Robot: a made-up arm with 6 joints. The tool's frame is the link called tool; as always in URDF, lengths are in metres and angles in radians. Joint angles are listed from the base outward. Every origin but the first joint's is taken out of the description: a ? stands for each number. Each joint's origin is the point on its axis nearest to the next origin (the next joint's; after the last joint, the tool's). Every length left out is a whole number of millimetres.
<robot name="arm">
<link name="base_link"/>
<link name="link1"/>
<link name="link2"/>
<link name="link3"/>
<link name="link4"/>
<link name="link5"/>
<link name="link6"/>
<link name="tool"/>
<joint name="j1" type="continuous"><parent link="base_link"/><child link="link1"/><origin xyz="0 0 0.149"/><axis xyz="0 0 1"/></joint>
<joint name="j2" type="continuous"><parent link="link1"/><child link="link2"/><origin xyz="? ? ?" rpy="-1.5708 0 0"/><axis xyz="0 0 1"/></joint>
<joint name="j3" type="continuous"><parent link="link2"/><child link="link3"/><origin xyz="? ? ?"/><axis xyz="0 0 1"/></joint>
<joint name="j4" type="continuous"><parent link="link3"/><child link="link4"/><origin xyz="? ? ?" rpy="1.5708 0 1.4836"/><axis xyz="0 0 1"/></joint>
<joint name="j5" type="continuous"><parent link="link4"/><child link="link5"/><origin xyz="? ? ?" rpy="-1.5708 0 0"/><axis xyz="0 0 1"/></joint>
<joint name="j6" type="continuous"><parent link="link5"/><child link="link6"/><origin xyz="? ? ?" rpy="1.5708 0 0"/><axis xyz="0 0 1"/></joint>
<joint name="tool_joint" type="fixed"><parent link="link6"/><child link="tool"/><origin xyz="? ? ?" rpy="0 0 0"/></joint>
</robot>
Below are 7 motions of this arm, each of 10 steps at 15 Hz.
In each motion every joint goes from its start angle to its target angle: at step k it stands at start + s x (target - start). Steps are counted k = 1, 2, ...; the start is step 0. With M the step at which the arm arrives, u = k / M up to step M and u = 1 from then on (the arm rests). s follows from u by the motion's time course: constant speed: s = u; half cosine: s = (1 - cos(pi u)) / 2; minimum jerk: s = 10 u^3 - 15 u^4 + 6 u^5.
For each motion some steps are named. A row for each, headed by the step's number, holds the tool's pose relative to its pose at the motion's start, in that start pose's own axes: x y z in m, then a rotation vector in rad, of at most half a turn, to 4 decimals.
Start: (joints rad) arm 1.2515 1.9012 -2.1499 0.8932 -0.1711 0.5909
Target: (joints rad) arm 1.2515 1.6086 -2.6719 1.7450 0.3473 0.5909
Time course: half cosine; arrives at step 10
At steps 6, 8, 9, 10:
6: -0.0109 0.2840 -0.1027 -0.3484 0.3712 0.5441
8: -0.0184 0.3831 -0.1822 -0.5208 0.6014 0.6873
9: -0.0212 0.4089 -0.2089 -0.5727 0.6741 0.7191
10: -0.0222 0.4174 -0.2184 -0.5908 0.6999 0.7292

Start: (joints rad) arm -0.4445 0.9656 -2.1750 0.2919 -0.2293 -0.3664
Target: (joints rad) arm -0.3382 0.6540 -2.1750 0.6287 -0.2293 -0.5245
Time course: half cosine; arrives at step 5
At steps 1, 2, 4, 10:
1: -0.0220 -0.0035 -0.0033 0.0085 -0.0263 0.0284
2: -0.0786 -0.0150 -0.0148 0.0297 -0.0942 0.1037
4: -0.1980 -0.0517 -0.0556 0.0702 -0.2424 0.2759
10: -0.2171 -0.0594 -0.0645 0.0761 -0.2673 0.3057

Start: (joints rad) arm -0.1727 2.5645 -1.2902 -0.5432 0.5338 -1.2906
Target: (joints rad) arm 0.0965 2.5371 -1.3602 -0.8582 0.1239 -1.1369
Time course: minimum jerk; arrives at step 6
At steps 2, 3, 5, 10:
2: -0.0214 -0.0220 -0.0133 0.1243 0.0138 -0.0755
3: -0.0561 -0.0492 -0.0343 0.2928 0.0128 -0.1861
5: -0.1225 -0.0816 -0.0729 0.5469 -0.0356 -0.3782
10: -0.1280 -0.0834 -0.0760 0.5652 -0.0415 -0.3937

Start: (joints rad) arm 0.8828 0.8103 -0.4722 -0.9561 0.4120 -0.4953
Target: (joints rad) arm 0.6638 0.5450 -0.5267 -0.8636 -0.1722 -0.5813
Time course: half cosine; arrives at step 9
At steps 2, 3, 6, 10:
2: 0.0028 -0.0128 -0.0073 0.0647 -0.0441 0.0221
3: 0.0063 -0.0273 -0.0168 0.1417 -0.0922 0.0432
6: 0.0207 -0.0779 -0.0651 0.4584 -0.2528 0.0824
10: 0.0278 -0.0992 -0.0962 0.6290 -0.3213 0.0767

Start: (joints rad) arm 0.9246 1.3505 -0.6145 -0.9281 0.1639 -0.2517
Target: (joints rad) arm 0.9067 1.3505 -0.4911 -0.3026 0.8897 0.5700
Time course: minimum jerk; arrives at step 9
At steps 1, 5, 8, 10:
1: 0.0011 0.0009 0.0001 -0.0045 0.0085 0.0165
5: 0.0483 0.0608 -0.0084 -0.1930 0.5049 0.8270
8: 0.0647 0.1049 -0.0285 -0.2654 0.9057 1.2835
10: 0.0650 0.1062 -0.0293 -0.2669 0.9188 1.2959

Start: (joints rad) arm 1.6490 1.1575 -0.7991 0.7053 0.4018 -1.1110
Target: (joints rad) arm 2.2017 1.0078 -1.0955 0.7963 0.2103 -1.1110
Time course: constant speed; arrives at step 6
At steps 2, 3, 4, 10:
2: -0.0823 0.0461 -0.0281 -0.0459 -0.2181 -0.0900
3: -0.1195 0.0709 -0.0501 -0.0764 -0.3306 -0.1209
4: -0.1532 0.0956 -0.0773 -0.1118 -0.4443 -0.1421
10: -0.2090 0.1404 -0.1453 -0.1970 -0.6717 -0.1545

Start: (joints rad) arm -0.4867 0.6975 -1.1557 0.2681 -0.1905 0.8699
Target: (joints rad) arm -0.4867 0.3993 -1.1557 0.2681 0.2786 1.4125
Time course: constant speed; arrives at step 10
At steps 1, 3, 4, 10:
1: -0.0036 0.0095 -0.0082 0.0093 0.0174 0.0556
3: -0.0104 0.0277 -0.0258 0.0307 0.0508 0.1656
4: -0.0136 0.0364 -0.0351 0.0428 0.0668 0.2200
10: -0.0310 0.0832 -0.0984 0.1336 0.1489 0.5373

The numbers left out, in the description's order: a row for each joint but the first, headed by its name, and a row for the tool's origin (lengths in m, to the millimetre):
j2: 0 0 0
j3: -0.305 -0.042 0
j4: 0.391 -0.069 0
j5: 0 0 0
j6: 0 -0.098 0
tool: 0 0 0

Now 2 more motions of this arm.
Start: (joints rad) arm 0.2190 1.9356 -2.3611 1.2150 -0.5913 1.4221
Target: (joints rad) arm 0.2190 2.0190 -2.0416 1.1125 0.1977 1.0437
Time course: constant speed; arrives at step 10
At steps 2, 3, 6, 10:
2: -0.0350 -0.0364 -0.0054 0.1938 -0.0201 -0.1303
3: -0.0531 -0.0539 -0.0104 0.2924 -0.0276 -0.1916
6: -0.1095 -0.1020 -0.0341 0.5955 -0.0391 -0.3572
10: -0.1851 -0.1522 -0.0847 1.0149 -0.0250 -0.5236

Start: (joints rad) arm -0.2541 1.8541 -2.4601 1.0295 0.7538 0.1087
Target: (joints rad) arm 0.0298 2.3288 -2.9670 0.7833 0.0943 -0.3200
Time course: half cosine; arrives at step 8
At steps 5, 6, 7, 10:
5: 0.0407 -0.0174 0.0935 -0.0567 -0.3519 -0.3837
6: 0.0575 -0.0187 0.1100 -0.0634 -0.4412 -0.4675
7: 0.0702 -0.0190 0.1195 -0.0661 -0.5025 -0.5214
10: 0.0749 -0.0190 0.1225 -0.0667 -0.5243 -0.5399

